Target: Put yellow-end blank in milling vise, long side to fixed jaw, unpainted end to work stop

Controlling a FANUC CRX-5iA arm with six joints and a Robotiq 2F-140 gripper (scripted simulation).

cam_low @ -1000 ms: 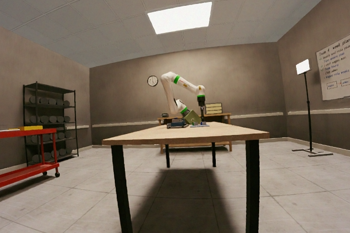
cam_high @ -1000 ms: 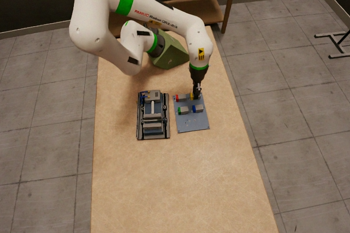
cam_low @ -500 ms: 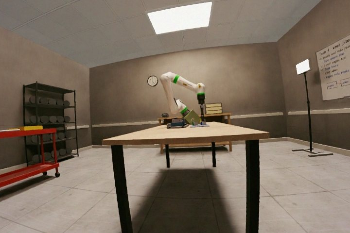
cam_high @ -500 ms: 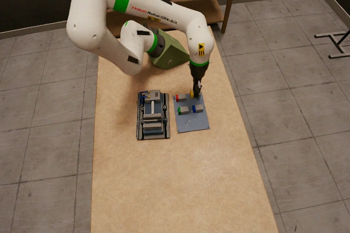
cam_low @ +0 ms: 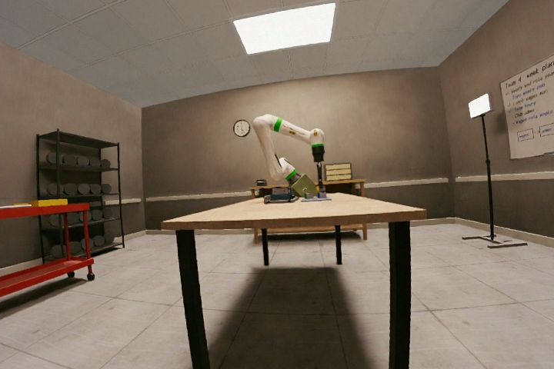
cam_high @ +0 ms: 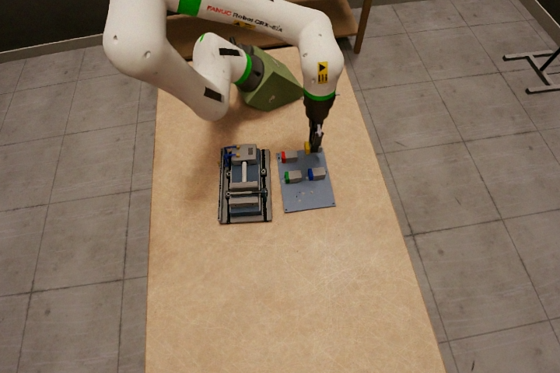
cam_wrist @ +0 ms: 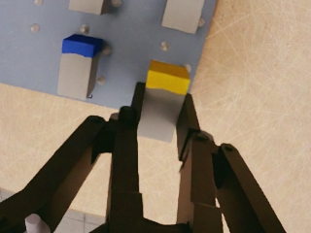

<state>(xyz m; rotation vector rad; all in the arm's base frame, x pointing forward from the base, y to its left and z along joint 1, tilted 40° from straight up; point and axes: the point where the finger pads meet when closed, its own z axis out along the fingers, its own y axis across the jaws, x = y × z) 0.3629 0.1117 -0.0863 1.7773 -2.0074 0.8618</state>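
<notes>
The work stop lies 12 cm ahead of my hand, 25 cm to the right of it and 2 cm below it. Also, from my hand: blue-ended blank (9 cm ahead, 2 cm to the right, 8 cm below); then blue-grey plate (8 cm ahead, 6 cm to the right, 10 cm below); then red-ended blank (2 cm behind, 9 cm to the right, 8 cm below).
</notes>
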